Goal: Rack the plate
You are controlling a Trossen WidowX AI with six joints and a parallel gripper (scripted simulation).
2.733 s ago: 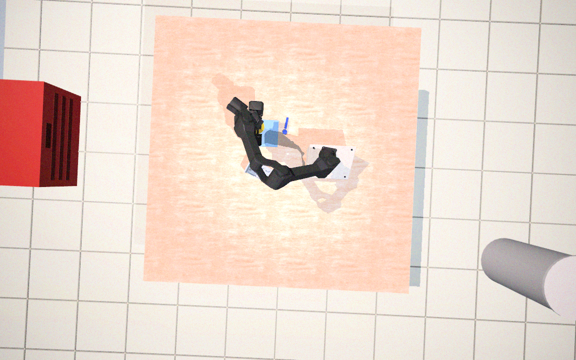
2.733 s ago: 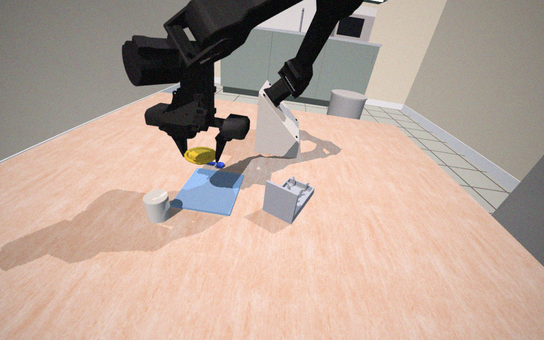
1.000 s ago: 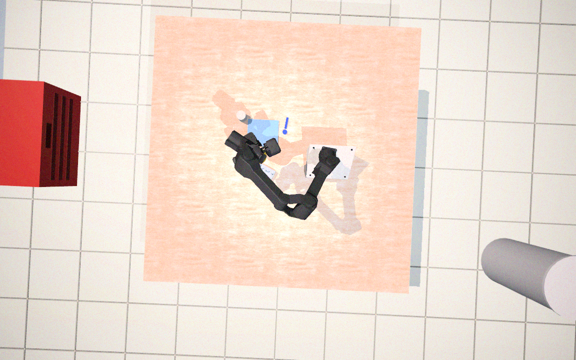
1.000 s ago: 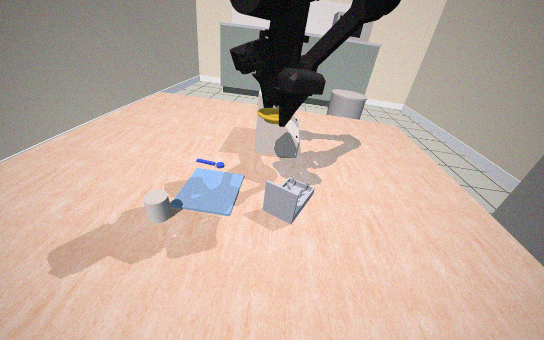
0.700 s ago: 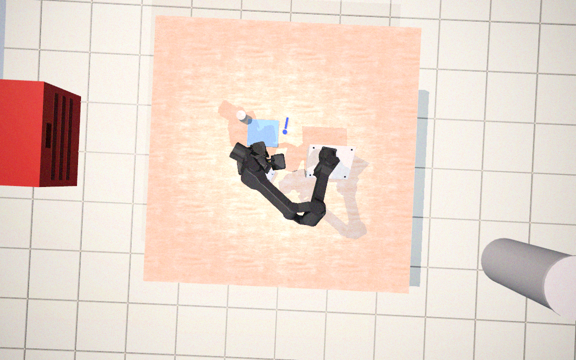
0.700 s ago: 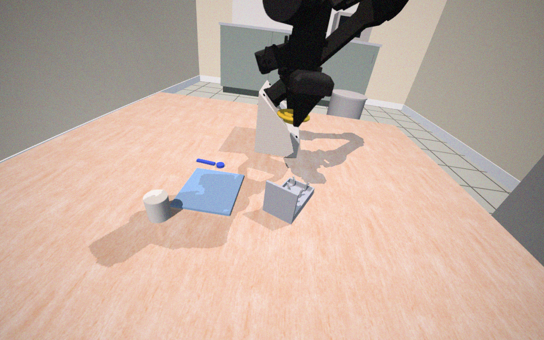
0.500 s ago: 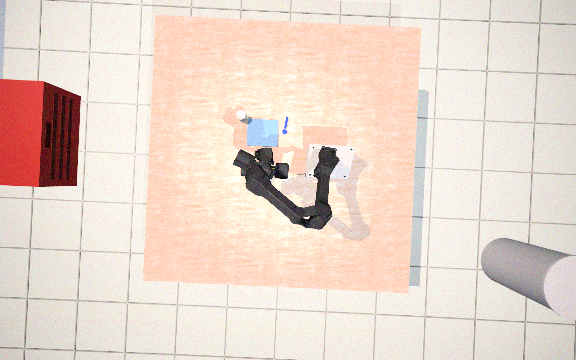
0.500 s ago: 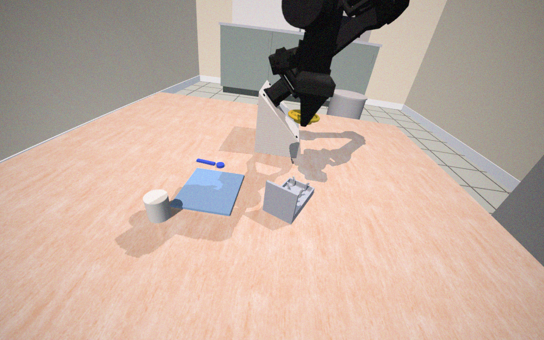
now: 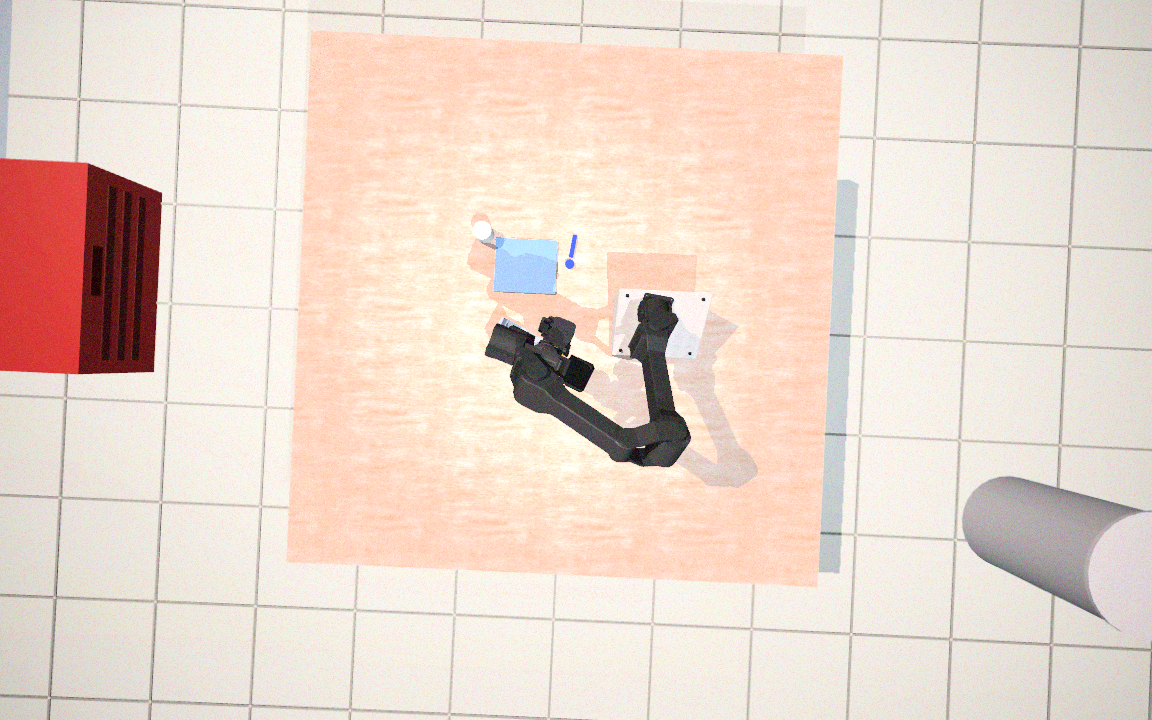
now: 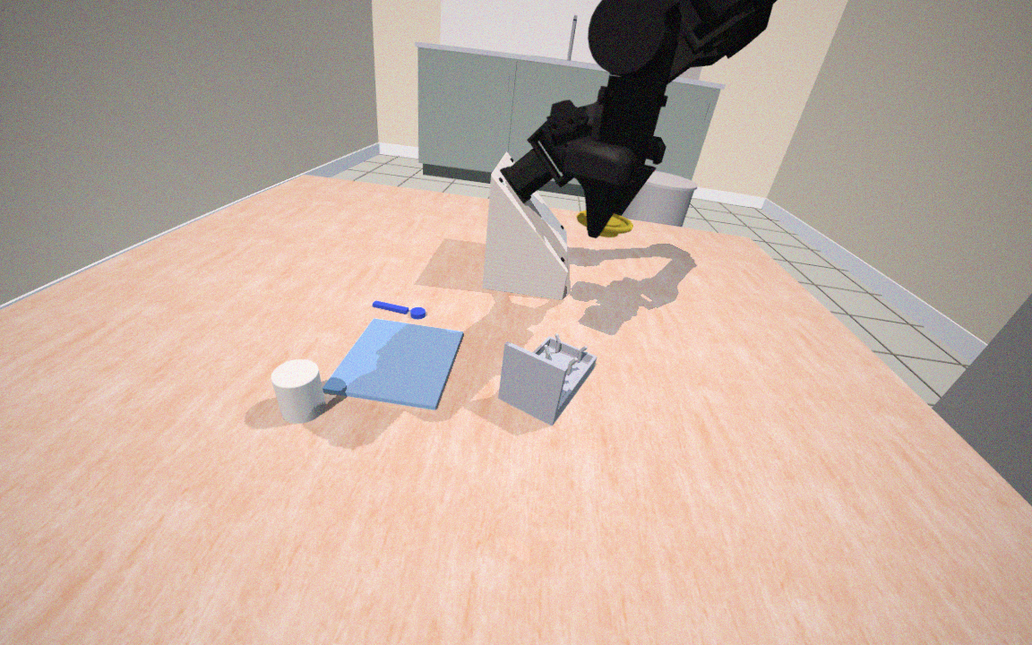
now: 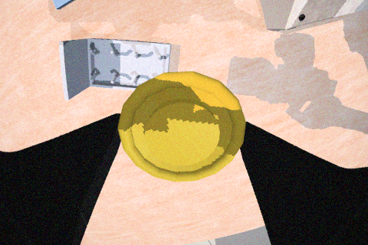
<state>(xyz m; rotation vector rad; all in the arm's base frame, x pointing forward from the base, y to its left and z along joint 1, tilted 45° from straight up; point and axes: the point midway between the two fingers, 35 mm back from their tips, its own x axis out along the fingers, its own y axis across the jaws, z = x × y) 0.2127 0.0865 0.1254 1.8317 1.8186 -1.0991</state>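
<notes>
The grey dish rack is 16 cm below my gripper tip, 8 cm ahead of it and 2 cm to the right of it. Round my gripper tip: plate: 1 cm above; then blue mat: 21 cm to the right, 18 cm below, 10 cm ahead; then blue spoon: 26 cm to the right, 18 cm below.
</notes>
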